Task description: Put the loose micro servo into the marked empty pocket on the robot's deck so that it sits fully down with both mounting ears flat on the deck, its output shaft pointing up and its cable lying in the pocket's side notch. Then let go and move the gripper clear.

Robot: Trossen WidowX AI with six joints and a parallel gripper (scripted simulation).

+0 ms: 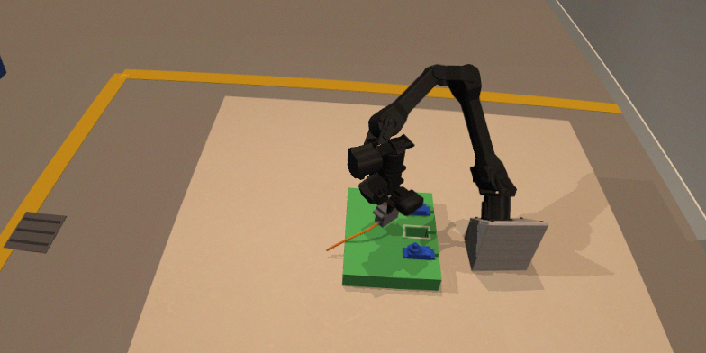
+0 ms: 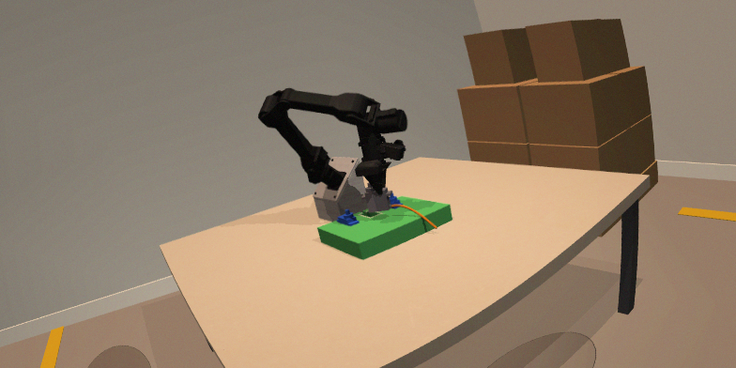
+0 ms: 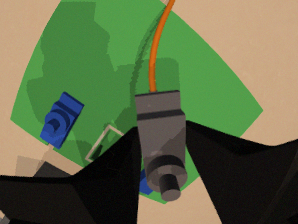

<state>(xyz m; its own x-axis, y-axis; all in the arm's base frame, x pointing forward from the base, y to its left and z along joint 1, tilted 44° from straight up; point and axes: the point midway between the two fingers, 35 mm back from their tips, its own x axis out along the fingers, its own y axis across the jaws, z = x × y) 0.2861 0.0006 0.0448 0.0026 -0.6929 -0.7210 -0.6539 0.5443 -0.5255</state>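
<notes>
Right now the green deck is 10 mm ahead of my gripper tip and 100 mm below it.
</notes>
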